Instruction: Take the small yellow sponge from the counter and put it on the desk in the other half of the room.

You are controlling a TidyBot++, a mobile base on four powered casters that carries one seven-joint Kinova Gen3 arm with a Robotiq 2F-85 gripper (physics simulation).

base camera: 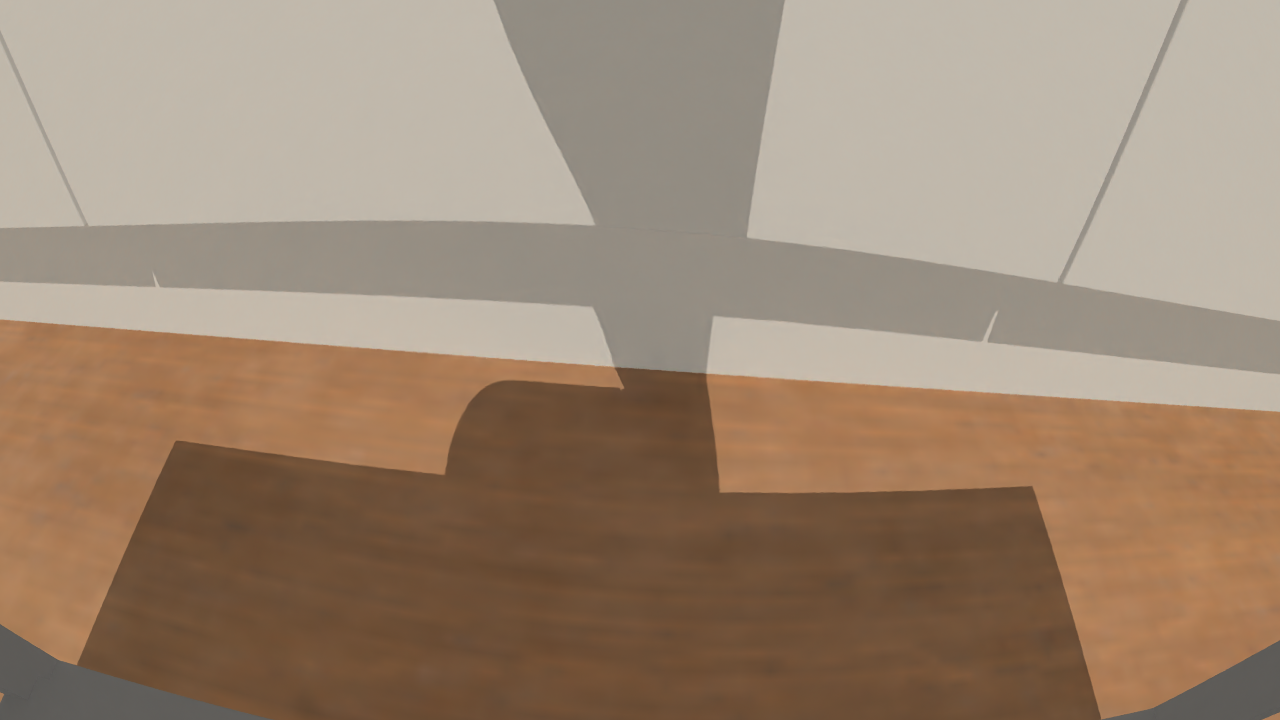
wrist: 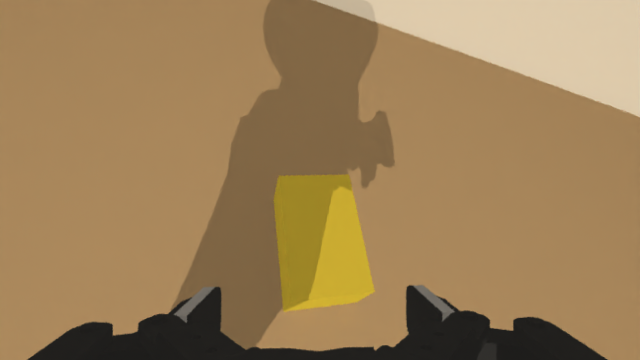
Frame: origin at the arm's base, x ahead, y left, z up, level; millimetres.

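Seen in the pictures: gripper, fingertip midpoint: (wrist: 314, 307).
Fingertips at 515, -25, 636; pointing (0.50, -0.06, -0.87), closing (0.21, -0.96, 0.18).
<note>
A point is followed by its place in that frame, as x, y, z.
The small yellow sponge (wrist: 320, 240) {579, -33, 559} lies flat on the brown counter top (wrist: 500, 200) {701, -232, 514} in the wrist view, a little left of the middle between the fingertips and mostly ahead of them. Its long side runs nearly in line with the fingers, and part of it is in shadow. My gripper (wrist: 314, 307) {515, -26, 636} is open and empty, above the counter, with one finger to each side of the sponge's near end. How high the fingertips are above it is hard to tell. The sponge, the gripper and the desk do not show in the base camera view.
A pale surface (wrist: 565, 45) {967, -328, 568} lies beyond the counter's slanted edge at the upper right of the wrist view. In the base camera view, pale cabinet fronts (base camera: 268, 116) {390, 182, -178} stand close ahead of the base, above the wooden floor (base camera: 1163, 501) {325, -426, -396}. Shadows of the arm and base fall on both.
</note>
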